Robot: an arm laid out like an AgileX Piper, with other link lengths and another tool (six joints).
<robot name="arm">
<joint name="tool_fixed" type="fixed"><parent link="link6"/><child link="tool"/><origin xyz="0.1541 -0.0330 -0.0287" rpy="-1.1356 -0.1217 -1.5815"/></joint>
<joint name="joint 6" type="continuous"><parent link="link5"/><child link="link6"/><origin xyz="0.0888 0.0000 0.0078" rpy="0.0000 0.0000 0.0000"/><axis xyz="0.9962 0 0.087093"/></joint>
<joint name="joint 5" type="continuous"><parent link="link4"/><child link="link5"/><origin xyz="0.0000 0.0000 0.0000" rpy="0.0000 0.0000 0.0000"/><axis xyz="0 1 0"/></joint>
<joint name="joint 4" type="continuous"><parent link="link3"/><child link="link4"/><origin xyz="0.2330 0.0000 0.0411" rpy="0.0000 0.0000 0.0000"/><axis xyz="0.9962 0 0.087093"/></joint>
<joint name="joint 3" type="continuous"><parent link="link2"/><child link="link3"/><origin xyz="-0.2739 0.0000 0.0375" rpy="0.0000 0.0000 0.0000"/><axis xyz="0 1 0"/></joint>
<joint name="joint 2" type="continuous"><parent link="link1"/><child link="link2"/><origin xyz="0.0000 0.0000 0.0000" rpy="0.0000 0.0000 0.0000"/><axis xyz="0 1 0"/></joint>
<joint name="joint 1" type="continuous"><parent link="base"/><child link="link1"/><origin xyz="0.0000 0.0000 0.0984" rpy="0.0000 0.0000 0.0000"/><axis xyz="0 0 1"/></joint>
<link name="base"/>
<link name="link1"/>
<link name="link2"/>
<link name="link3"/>
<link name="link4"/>
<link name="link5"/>
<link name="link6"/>
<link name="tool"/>
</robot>
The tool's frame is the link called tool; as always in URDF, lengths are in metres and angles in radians. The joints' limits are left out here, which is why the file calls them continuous.
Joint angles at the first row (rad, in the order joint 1, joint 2, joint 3, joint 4, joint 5, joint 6):
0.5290 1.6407 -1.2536 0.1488 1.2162 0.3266
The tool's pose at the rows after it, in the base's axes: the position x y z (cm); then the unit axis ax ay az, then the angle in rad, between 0 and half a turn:
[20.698 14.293 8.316 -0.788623 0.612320 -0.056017 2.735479]
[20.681 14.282 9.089 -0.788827 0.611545 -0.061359 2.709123]
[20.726 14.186 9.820 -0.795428 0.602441 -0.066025 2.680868]
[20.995 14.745 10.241 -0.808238 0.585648 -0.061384 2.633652]
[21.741 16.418 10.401 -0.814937 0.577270 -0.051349 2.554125]
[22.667 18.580 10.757 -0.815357 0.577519 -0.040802 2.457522]
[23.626 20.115 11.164 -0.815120 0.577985 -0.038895 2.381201]
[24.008 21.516 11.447 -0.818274 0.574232 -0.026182 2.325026]
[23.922 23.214 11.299 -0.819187 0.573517 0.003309 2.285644]
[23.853 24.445 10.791 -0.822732 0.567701 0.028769 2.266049]
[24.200 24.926 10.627 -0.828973 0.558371 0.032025 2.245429]
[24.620 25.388 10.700 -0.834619 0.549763 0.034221 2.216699]
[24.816 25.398 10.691 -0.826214 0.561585 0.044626 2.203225]
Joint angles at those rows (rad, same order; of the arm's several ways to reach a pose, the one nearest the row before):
0.5289 1.6149 -1.2536 0.1511 1.2177 0.3261
0.5289 1.5844 -1.2536 0.1511 1.2200 0.3257
0.5290 1.5549 -1.2536 0.1511 1.2223 0.3045
0.5290 1.5384 -1.2536 0.1770 1.2057 0.2504
0.5290 1.5366 -1.2536 0.2348 1.1505 0.1965
0.5289 1.5366 -1.2536 0.3094 1.0795 0.1494
0.5289 1.5366 -1.2536 0.3613 1.0187 0.1126
0.5289 1.5424 -1.2536 0.4241 0.9838 0.0612
0.5289 1.5672 -1.2536 0.5123 0.9644 0.0000
0.5290 1.5992 -1.2536 0.5819 0.9553 -0.0632
0.5290 1.6109 -1.2536 0.6080 0.9403 -0.1070
0.5253 1.6168 -1.2536 0.6393 0.9257 -0.1548
0.5015 1.6208 -1.2450 0.6820 0.9271 -0.1801

